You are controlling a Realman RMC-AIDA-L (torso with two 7-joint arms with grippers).
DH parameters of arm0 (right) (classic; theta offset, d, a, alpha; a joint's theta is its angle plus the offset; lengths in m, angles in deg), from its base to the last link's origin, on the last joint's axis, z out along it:
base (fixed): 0 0 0 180
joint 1: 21.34 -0.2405 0 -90
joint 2: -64.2 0 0 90
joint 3: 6.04 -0.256 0 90
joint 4: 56.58 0 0 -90
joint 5: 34.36 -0.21 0 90
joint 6: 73.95 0 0 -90
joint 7: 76.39 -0.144 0 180
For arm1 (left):
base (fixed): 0 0 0 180
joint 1: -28.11 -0.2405 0 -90
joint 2: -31.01 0 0 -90
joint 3: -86.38 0.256 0 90
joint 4: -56.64 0 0 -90
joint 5: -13.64 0.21 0 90
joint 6: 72.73 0 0 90
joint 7: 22.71 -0.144 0 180
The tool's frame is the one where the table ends.
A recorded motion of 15 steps. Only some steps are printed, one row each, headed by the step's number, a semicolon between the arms.
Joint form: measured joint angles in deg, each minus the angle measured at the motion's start. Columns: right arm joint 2, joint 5, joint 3, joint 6, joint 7, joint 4, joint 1; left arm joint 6, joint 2, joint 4, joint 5, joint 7, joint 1, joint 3.
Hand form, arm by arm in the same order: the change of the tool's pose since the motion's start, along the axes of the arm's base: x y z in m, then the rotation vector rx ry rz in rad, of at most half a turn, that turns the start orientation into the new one. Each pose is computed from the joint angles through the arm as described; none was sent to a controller.
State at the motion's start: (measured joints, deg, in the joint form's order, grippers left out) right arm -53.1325 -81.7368 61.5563 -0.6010 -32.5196 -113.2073 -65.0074; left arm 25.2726 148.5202 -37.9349 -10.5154 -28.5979 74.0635 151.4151
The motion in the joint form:
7: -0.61 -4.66 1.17 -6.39 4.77 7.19 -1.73; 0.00 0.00 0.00 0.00 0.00 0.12 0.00
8: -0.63 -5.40 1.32 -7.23 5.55 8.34 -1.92; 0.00 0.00 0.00 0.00 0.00 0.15 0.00
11: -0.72 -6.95 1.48 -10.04 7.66 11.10 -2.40; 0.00 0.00 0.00 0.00 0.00 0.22 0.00
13: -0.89 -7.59 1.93 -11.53 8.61 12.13 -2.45; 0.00 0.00 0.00 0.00 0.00 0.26 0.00
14: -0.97 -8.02 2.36 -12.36 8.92 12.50 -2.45; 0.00 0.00 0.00 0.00 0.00 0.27 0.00
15: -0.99 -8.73 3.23 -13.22 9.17 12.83 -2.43; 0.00 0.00 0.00 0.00 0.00 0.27 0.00
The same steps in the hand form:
7: -0.0001 0.0058 -0.0218 0.0093 0.0489 0.0246; 0.0008 0.0002 0.0000 0.0000 0.0000 -0.0021
8: 0.0010 0.0062 -0.0247 0.0100 0.0547 0.0253; 0.0010 0.0002 0.0000 0.0000 0.0000 -0.0026
11: 0.0044 0.0092 -0.0305 0.0280 0.0643 0.0298; 0.0015 0.0003 0.0000 0.0000 0.0000 -0.0038
13: 0.0060 0.0098 -0.0342 0.0366 0.0643 0.0347; 0.0018 0.0004 0.0000 0.0000 0.0000 -0.0045
14: 0.0061 0.0101 -0.0361 0.0420 0.0648 0.0375; 0.0018 0.0004 0.0000 0.0000 0.0000 -0.0047
15: 0.0057 0.0101 -0.0386 0.0445 0.0650 0.0423; 0.0018 0.0004 0.0000 0.0000 0.0000 -0.0047

